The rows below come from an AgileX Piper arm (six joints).
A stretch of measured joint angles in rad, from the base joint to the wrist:
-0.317, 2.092, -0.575, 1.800, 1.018, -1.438
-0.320, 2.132, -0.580, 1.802, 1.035, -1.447
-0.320, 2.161, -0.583, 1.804, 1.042, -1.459
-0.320, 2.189, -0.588, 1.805, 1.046, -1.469
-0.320, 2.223, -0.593, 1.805, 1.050, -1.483
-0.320, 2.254, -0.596, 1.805, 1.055, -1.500
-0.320, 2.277, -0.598, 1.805, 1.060, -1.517
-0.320, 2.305, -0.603, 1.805, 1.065, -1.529
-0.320, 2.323, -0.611, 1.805, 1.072, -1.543
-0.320, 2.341, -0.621, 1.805, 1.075, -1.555
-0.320, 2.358, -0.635, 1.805, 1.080, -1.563
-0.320, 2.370, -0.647, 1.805, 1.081, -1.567
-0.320, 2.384, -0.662, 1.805, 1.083, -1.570
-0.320, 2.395, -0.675, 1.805, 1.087, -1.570
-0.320, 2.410, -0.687, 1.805, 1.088, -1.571
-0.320, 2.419, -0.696, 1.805, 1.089, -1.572
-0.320, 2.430, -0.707, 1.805, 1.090, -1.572
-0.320, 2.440, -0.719, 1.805, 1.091, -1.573
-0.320, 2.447, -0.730, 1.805, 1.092, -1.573
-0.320, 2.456, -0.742, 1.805, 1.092, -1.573
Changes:
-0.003, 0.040, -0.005, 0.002, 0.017, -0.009
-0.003, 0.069, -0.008, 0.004, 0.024, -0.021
-0.003, 0.097, -0.013, 0.005, 0.028, -0.031
-0.003, 0.131, -0.018, 0.005, 0.032, -0.045
-0.003, 0.162, -0.021, 0.005, 0.037, -0.062
-0.003, 0.185, -0.023, 0.005, 0.042, -0.079
-0.003, 0.213, -0.028, 0.005, 0.047, -0.091
-0.003, 0.231, -0.036, 0.005, 0.054, -0.105
-0.003, 0.249, -0.046, 0.005, 0.057, -0.117
-0.003, 0.266, -0.060, 0.005, 0.062, -0.125
-0.003, 0.278, -0.072, 0.005, 0.063, -0.129
-0.003, 0.292, -0.087, 0.005, 0.065, -0.132
-0.003, 0.303, -0.100, 0.005, 0.069, -0.132
-0.003, 0.318, -0.112, 0.005, 0.070, -0.133
-0.003, 0.327, -0.121, 0.005, 0.071, -0.134
-0.003, 0.338, -0.132, 0.005, 0.072, -0.134
-0.003, 0.348, -0.144, 0.005, 0.073, -0.135
-0.003, 0.355, -0.155, 0.005, 0.074, -0.135
-0.003, 0.364, -0.167, 0.005, 0.074, -0.135

